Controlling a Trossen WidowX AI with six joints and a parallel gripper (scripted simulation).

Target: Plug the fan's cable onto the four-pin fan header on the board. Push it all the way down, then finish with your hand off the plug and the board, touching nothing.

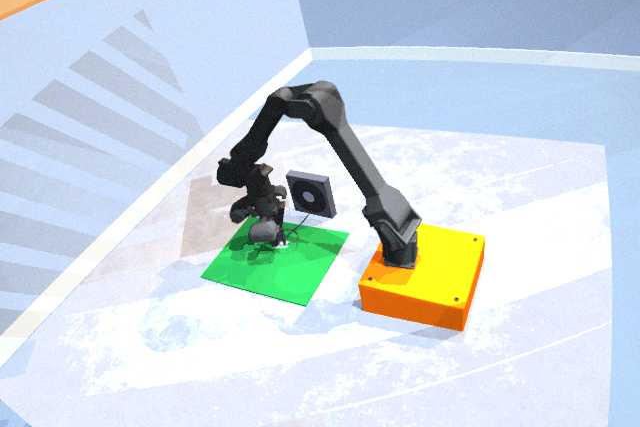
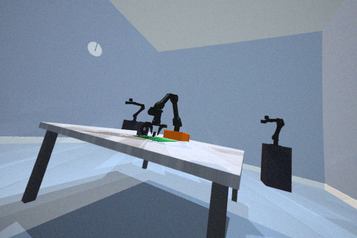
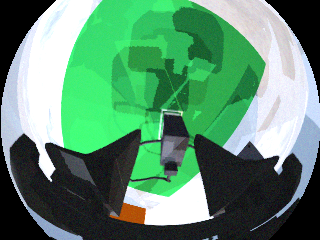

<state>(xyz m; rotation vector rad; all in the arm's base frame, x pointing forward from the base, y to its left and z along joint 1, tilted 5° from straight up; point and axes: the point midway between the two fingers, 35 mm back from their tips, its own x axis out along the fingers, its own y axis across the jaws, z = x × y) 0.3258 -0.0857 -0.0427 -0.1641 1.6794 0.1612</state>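
Right now my gripper tip is right at the black plug. From my gripper tip the other things lie so: green board: 40 mm below, 30 mm to the left; dark square fan: 140 mm to the right, 50 mm behind, 30 mm above.
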